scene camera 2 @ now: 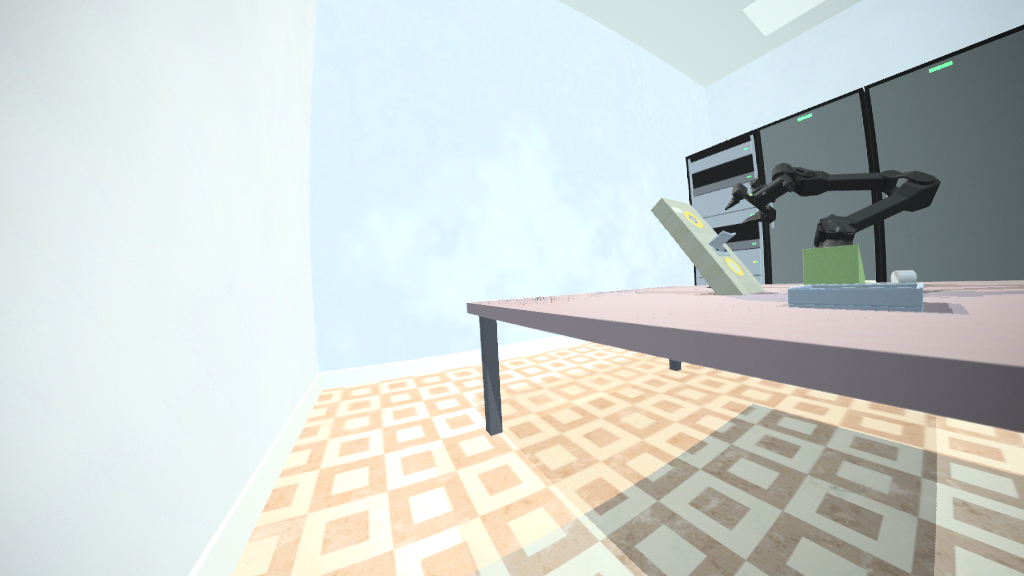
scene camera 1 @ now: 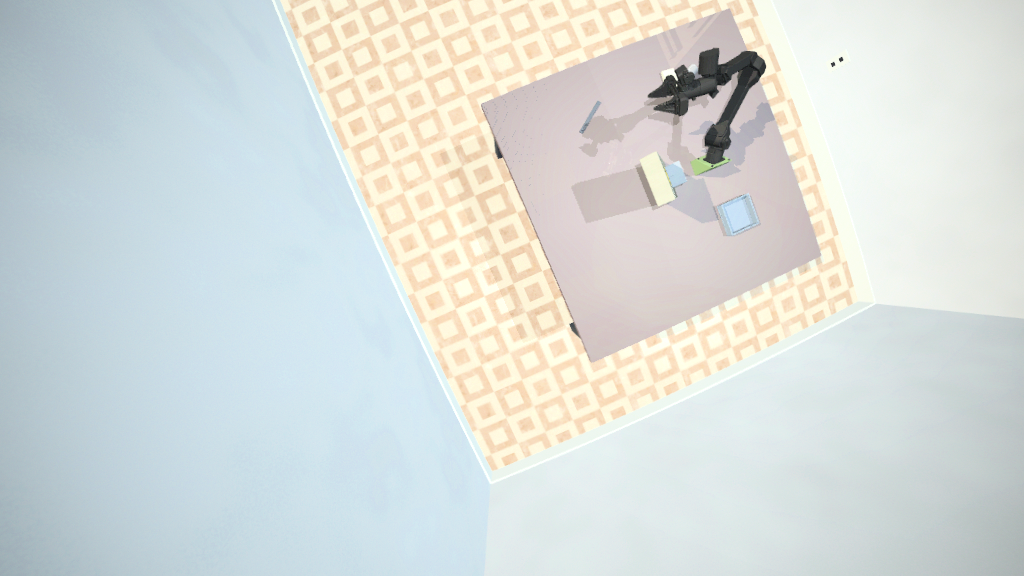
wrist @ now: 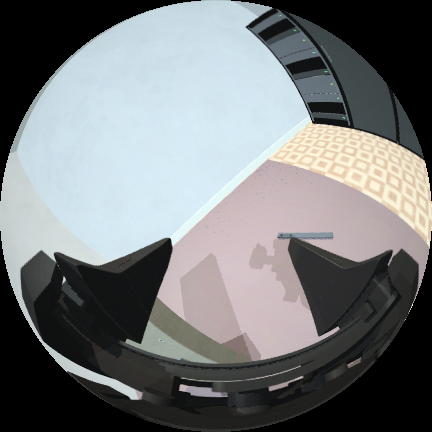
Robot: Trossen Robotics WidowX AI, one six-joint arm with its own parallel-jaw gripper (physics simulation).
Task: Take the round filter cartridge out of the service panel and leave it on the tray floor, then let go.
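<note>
The service panel (scene camera 1: 656,180) (scene camera 2: 705,250) (wrist: 185,345) is a pale slab leaning on the table. Its face in scene camera 2 shows an upper yellow ring (scene camera 2: 687,212) and a lower yellow ring (scene camera 2: 728,262), with a blue-grey flap (scene camera 1: 675,174) (scene camera 2: 723,240) sticking out between them. I cannot tell which round feature is the filter cartridge. The light blue tray (scene camera 1: 739,214) (scene camera 2: 852,296) lies on the table on the other side of the arm's base from the gripper. My gripper (scene camera 1: 652,102) (scene camera 2: 748,212) (wrist: 232,244) is open and empty, in the air above the table, beside the panel and apart from it.
The arm stands on a green base (scene camera 1: 709,166) (scene camera 2: 832,265) near the panel. A grey bar (scene camera 1: 590,117) (wrist: 305,235) lies on the table (scene camera 1: 680,286). A cream block (scene camera 1: 668,74) is partly behind the gripper. A white cylinder (scene camera 2: 903,276) shows beyond the tray.
</note>
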